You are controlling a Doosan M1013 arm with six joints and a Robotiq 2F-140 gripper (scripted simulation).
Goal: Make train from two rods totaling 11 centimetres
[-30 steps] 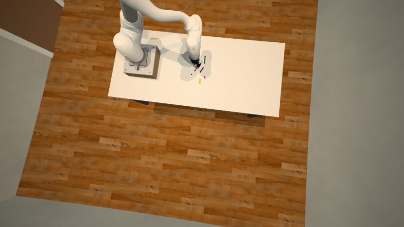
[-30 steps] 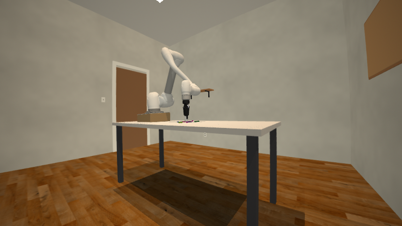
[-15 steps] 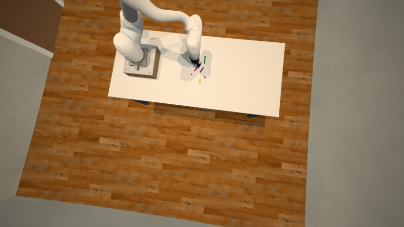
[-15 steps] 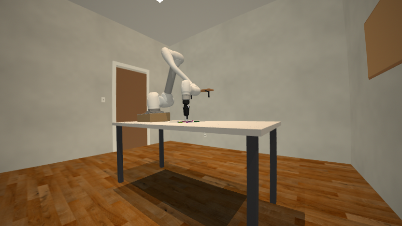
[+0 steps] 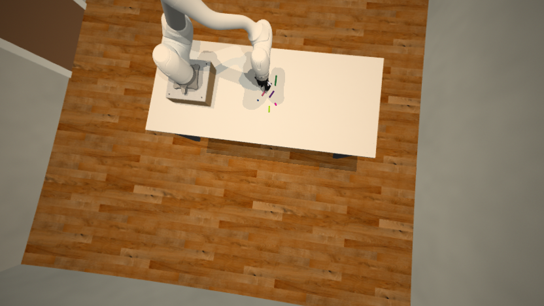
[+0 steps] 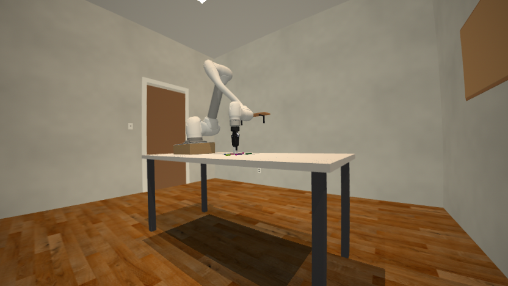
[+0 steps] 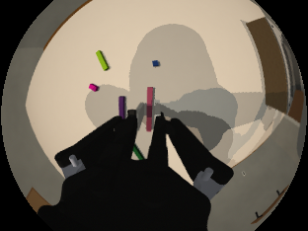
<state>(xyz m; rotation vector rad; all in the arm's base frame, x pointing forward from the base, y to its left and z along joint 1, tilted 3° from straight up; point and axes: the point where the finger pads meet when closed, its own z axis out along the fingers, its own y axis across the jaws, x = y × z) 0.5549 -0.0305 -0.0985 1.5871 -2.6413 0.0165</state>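
My gripper is now 30 mm above the pink rod. Also, from my hand: tiny blue rod: 80 mm to the right, 50 mm behind, 30 mm below; purple rod: 50 mm ahead, 30 mm below, 20 mm to the right; green rod: 90 mm to the left, 80 mm ahead, 30 mm below.
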